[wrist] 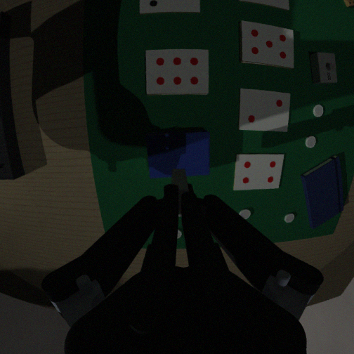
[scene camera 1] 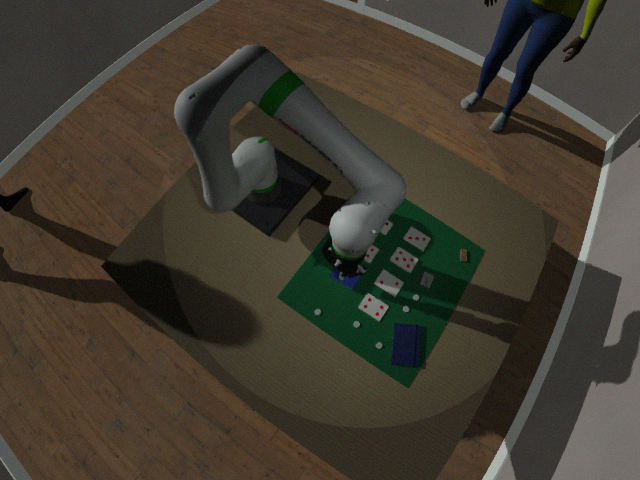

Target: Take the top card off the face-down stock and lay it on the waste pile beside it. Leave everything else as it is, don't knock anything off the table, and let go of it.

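Seen in the pictures: gripper, fingertip midpoint: [scene camera 1: 342, 276]; arm's base, link origin: [scene camera 1: 263, 187].
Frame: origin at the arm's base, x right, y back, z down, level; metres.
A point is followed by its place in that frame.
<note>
The face-down blue stock [scene camera 1: 352, 281] @[x 0.206, y -0.453, z 0.000 m] [wrist: 198, 154] lies on the green mat [scene camera 1: 305, 289] @[x 0.290, y -0.315, z 0.026 m] [wrist: 120, 200], partly in shadow. Beside it lies the waste pile [scene camera 1: 371, 253] @[x 0.078, y -0.477, z 0.015 m] [wrist: 177, 86], face up with six red pips in the wrist view; the arm partly covers it in the scene view. My gripper [scene camera 1: 341, 276] @[x 0.214, y -0.419, z -0.039 m] [wrist: 178, 178] is shut and empty, its fingertips together. In the wrist view they overlap the near edge of the stock. Their exact height above it is hard to tell.
Face-up cards [scene camera 1: 388, 283] @[x 0.155, y -0.572, z 0.023 m] [wrist: 264, 110] lie in a row beyond the stock and waste pile. A dark blue box [scene camera 1: 405, 344] @[x 0.335, y -0.702, z 0.015 m] [wrist: 321, 197], a small grey box [scene camera 1: 426, 280] @[x 0.098, y -0.695, z 0.006 m] [wrist: 327, 68], a small orange block [scene camera 1: 463, 255] @[x -0.057, y -0.805, z 0.018 m] and several white discs [scene camera 1: 356, 324] @[x 0.333, y -0.523, z 0.023 m] [wrist: 310, 142] are on the mat.
</note>
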